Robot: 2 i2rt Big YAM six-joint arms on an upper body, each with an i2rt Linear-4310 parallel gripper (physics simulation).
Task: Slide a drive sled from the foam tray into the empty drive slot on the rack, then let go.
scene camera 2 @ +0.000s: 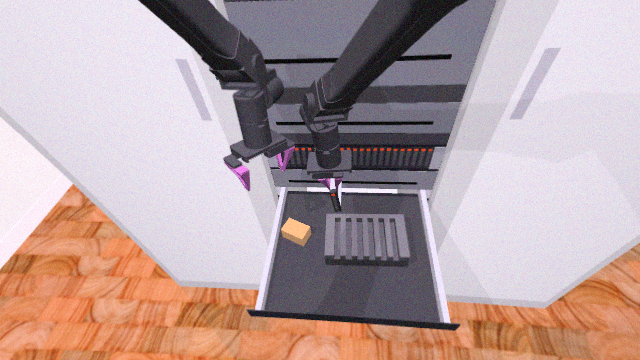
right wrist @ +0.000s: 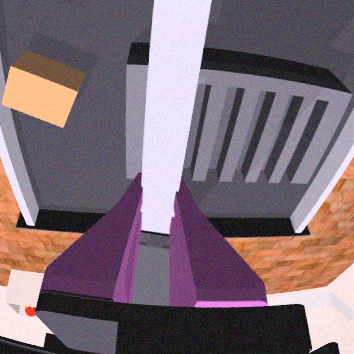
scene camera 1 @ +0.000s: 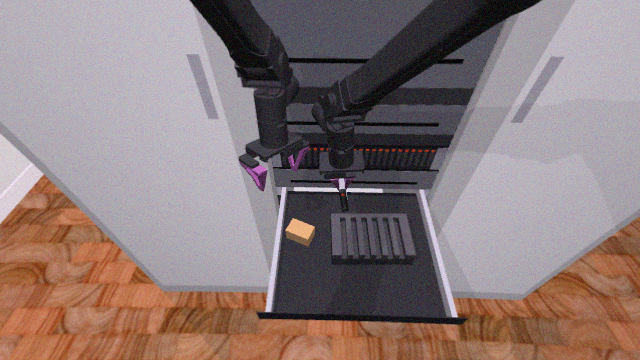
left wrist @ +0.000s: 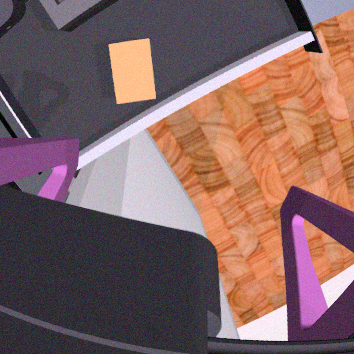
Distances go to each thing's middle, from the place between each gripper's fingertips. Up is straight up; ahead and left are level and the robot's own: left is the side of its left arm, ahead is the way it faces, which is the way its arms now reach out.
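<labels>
The orange box (right wrist: pixel 44 88) is 110 mm to the left of my right hand, 40 mm behind it and 160 mm below it. I find the grey foam tray (scene camera 2: pixel 351 239) 80 mm to the right of that same right hand, 60 mm behind it and 150 mm below it, while my right gripper itself is 20 mm above the drive sled (right wrist: pixel 176 42) and 30 mm short of it.
For my left hand, the orange box is 10 mm ahead of it, 40 mm to the right of it and 240 mm below it. The grey foam tray is 10 mm behind my left hand, 230 mm to the right of it and 230 mm below it. And the drive sled is 80 mm ahead of my left hand, 150 mm to the right of it and 110 mm below it.
</labels>
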